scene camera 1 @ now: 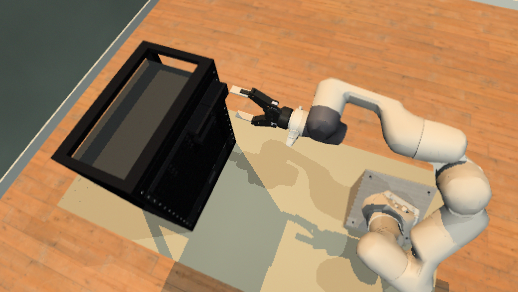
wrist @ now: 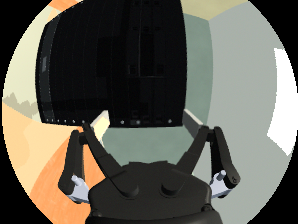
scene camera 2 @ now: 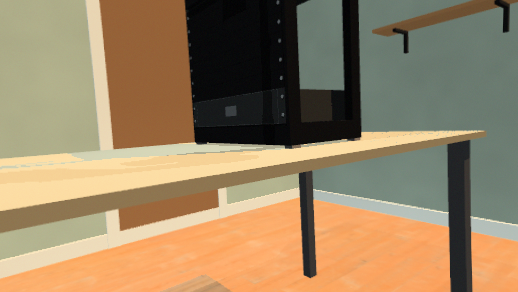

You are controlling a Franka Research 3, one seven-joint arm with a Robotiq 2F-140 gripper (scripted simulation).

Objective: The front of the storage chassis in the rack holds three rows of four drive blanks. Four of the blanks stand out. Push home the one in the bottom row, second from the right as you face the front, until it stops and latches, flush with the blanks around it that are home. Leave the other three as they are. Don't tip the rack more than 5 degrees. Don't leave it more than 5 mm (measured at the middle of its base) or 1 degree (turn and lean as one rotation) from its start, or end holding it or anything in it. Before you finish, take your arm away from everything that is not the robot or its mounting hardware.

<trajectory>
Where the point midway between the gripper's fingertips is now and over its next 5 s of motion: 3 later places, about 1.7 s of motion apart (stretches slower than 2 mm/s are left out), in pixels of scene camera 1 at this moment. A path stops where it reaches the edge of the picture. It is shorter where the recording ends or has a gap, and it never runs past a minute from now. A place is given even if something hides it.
My gripper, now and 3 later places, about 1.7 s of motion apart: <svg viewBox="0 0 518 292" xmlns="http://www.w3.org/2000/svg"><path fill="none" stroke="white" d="M234 102L226 120L212 132L205 129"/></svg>
</trajectory>
